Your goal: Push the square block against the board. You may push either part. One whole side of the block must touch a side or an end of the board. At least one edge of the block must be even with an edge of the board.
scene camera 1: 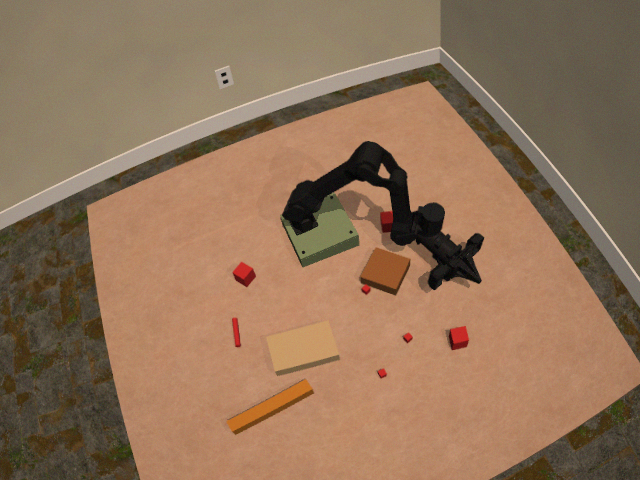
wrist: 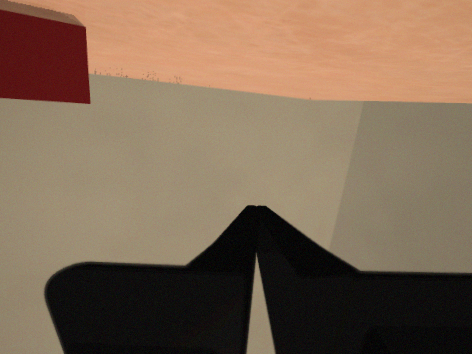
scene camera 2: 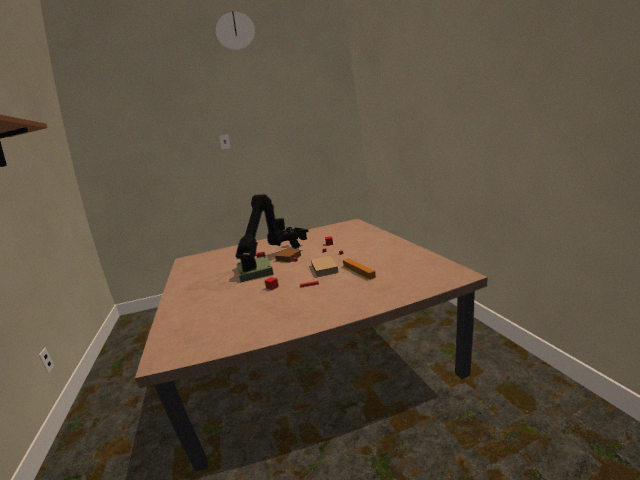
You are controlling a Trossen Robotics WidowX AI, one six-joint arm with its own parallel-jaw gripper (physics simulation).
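Where they show: gripper, fingertip midpoint: [scene camera 1: 480,282] [wrist: 255,215] [scene camera 2: 308,230]; arm's base at its link origin: [scene camera 1: 303,222] [scene camera 2: 249,268].
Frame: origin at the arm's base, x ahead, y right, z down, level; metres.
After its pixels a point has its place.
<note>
The square block [scene camera 1: 385,269] {x 0.229, y -0.131, z 0.010 m} [scene camera 2: 287,255] {x 0.214, y -0.092, z 0.010 m} is brown and lies flat in front of the green base. The board [scene camera 1: 302,346] {x 0.336, y 0.141, z 0.010 m} [scene camera 2: 324,265] {x 0.326, y 0.176, z 0.010 m} is a flat tan rectangle. In the scene camera 1 view it lies below and left of the block, turned differently, with a wide gap between them. My gripper [scene camera 1: 478,279] {x 0.403, y -0.312, z -0.038 m} [scene camera 2: 305,237] {x 0.403, y -0.312, z -0.038 m} [wrist: 255,215] {x 0.403, y -0.312, z -0.038 m} is shut with nothing between its fingertips. It is raised above the table, right of the block in the scene camera 1 view, and touches neither part.
A tiny red cube [scene camera 1: 366,289] {x 0.252, y -0.066, z 0.025 m} lies near the block's lower left corner. Other red cubes [scene camera 1: 458,337] {x 0.493, y -0.201, z 0.002 m} [scene camera 1: 244,274] {x 0.084, y 0.200, z 0.001 m} [scene camera 1: 407,337] {x 0.422, y -0.097, z 0.025 m}, a red rod [scene camera 1: 236,332] {x 0.221, y 0.278, z 0.028 m} and an orange bar [scene camera 1: 270,406] {x 0.454, y 0.271, z 0.010 m} lie on the table [scene camera 1: 170,248] {x -0.131, y 0.378, z 0.042 m} [scene camera 2: 222,325] {x -0.168, y 0.431, z 0.041 m}. A red cube [wrist: 42,60] {x 0.469, y -0.212, z 0.022 m} shows in the wrist view.
</note>
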